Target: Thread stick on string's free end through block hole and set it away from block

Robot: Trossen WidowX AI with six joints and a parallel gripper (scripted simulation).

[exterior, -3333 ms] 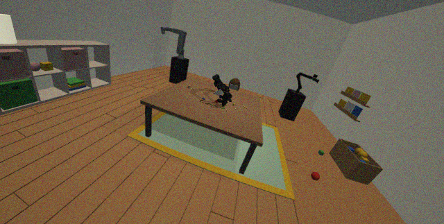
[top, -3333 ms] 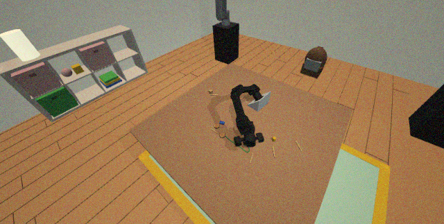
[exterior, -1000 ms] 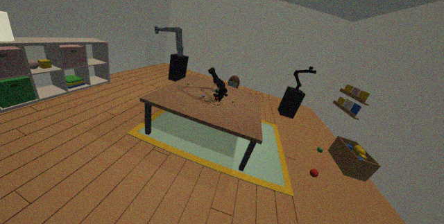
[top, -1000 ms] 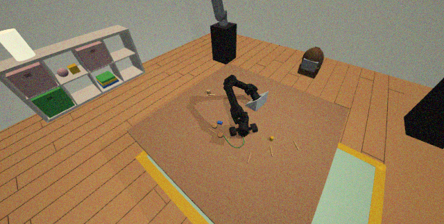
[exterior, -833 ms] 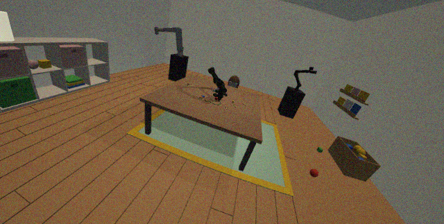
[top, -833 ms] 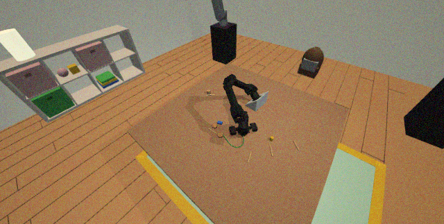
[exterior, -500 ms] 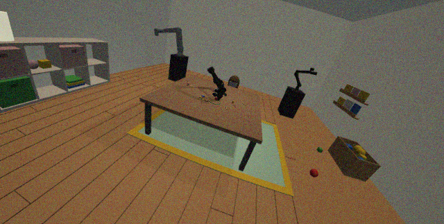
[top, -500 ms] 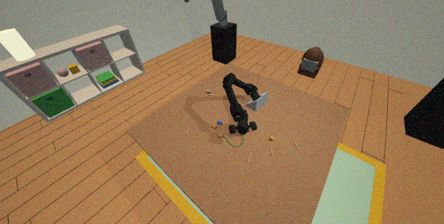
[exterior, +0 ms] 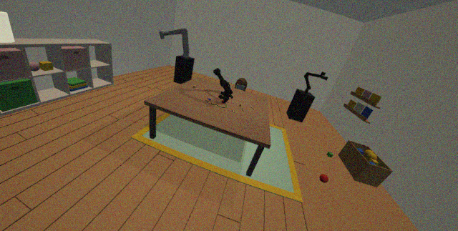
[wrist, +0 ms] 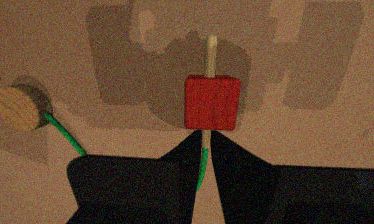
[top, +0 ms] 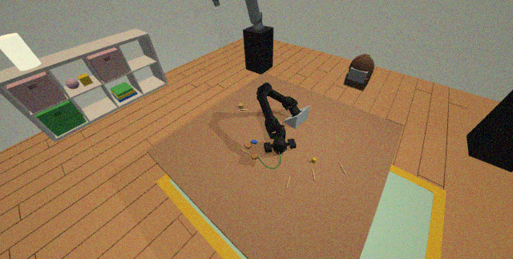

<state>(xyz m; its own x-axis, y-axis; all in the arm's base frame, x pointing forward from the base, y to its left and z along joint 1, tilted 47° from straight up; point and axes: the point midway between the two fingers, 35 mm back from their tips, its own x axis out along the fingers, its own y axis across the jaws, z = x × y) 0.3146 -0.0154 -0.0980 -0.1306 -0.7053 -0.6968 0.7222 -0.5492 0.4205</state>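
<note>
Now: gripper tip 1 cm past the thin wooden stick and 1 cm to the left of it. From my gripper tip the other things lie so: red block 2 cm behind, 2 cm to the right; then yellow-topped peg 8 cm behind, 20 cm to the left; then blue piece 1 cm ahead, 19 cm to the right, 1 cm below.
</note>
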